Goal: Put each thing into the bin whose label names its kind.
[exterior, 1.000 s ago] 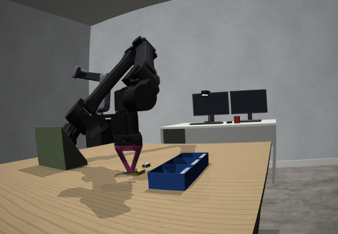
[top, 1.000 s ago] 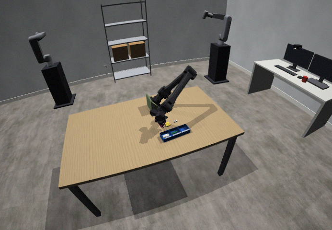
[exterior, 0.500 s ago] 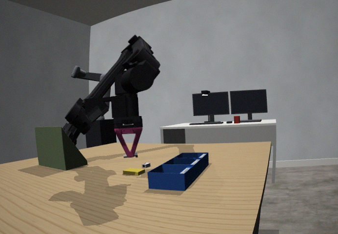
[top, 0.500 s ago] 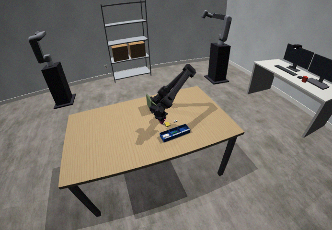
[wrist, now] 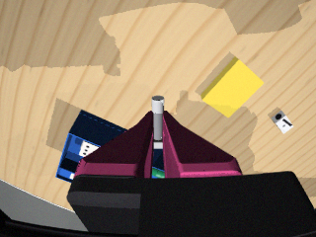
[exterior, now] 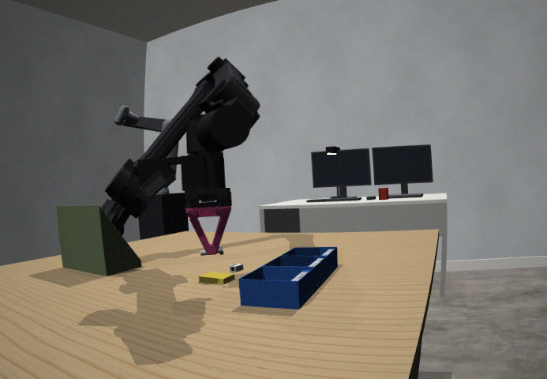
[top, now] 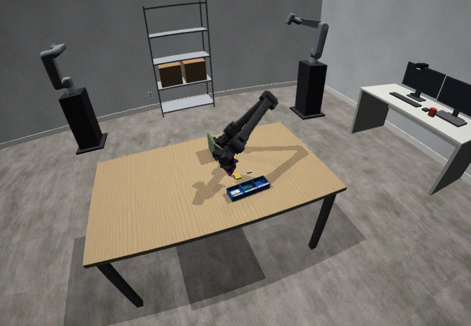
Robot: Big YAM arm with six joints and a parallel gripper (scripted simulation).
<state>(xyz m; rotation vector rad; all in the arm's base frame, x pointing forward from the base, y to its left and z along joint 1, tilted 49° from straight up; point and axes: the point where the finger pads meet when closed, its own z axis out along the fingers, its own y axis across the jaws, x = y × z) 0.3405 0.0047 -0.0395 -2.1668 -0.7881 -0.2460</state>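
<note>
My hand is right at the bolt. From my hand the other things lie so: blue three-part bin: 100 mm ahead, 80 mm to the left, 50 mm below; yellow block: 60 mm to the left, 60 mm below, 40 mm behind; green battery: 90 mm ahead, 80 mm to the left, 60 mm below.
</note>
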